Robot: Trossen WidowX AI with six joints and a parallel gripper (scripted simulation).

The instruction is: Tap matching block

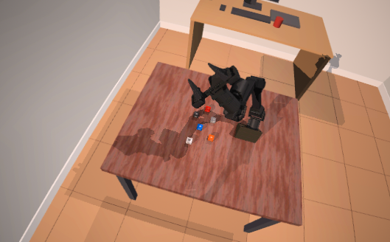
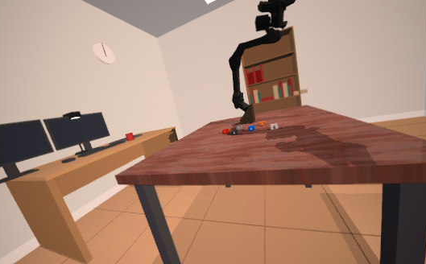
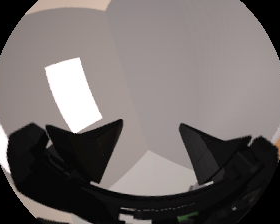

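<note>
Now: the white block 1 cm ahead of my gripper tip, 10 cm to the right of it and 62 cm below it. Round my gripper tip: orange block 10 cm behind, 18 cm to the right, 62 cm below; black block 5 cm ahead, 30 cm to the right, 62 cm below; blue block 1 cm behind, 22 cm to the right, 62 cm below.
</note>
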